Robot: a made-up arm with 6 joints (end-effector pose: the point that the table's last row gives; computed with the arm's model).
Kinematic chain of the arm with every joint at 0, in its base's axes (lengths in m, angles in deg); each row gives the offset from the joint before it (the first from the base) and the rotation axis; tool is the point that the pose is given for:
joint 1: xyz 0 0 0.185 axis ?
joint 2: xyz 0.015 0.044 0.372 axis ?
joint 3: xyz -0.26 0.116 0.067 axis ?
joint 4: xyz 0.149 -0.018 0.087 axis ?
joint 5: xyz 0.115 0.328 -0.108 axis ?
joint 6: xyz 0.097 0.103 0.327 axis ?
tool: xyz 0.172 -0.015 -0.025
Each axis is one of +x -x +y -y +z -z.
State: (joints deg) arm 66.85 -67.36 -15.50 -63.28 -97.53 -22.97
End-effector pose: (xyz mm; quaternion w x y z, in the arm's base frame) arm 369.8 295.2 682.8 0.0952 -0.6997 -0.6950 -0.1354
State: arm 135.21 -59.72 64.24 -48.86 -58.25 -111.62
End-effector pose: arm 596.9 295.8 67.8 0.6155 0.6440 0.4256 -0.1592
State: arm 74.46 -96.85 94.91 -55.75 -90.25 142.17
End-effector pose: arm 302.1 -123.9 415.2 0.4579 0.6703 -0.4824 -0.3292
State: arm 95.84 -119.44 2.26 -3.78 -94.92 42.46
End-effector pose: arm 512.1 97.1 435.7 0.4779 -0.5792 -0.5342 -0.3882
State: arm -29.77 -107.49 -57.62 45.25 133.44 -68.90
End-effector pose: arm -795.7 381.5 178.5 0.0860 -0.4030 -0.4545 0.7897
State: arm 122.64 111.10 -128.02 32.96 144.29 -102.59
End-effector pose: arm 755.7 -390.0 -483.6 0.6561 -0.6486 0.3425 0.1778
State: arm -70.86 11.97 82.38 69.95 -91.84 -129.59
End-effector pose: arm -646.1 227.4 238.7 0.7109 0.0493 0.6940 0.1029
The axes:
joint 1: +y
joint 2: -z
joint 3: -x
joint 4: -z
joint 5: -x
joint 6: +y

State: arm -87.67 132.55 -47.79 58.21 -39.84 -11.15
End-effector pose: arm -464.1 45.4 -146.0 0.5342 -0.6937 0.2068 0.4367
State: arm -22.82 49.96 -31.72 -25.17 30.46 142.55
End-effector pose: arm -149.3 549.9 1006.9 0.5758 0.2362 0.7797 -0.0684
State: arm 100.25 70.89 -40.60 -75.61 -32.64 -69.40
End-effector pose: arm 944.5 232.9 -6.8 0.9218 0.1623 -0.0652 -0.3461
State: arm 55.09 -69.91 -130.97 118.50 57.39 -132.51
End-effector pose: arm -86.7 634.0 252.6 0.7829 0.3012 0.4976 0.2206
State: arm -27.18 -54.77 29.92 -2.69 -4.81 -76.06
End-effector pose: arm -702.0 553.1 571.3 0.4581 0.0153 -0.7294 0.5079
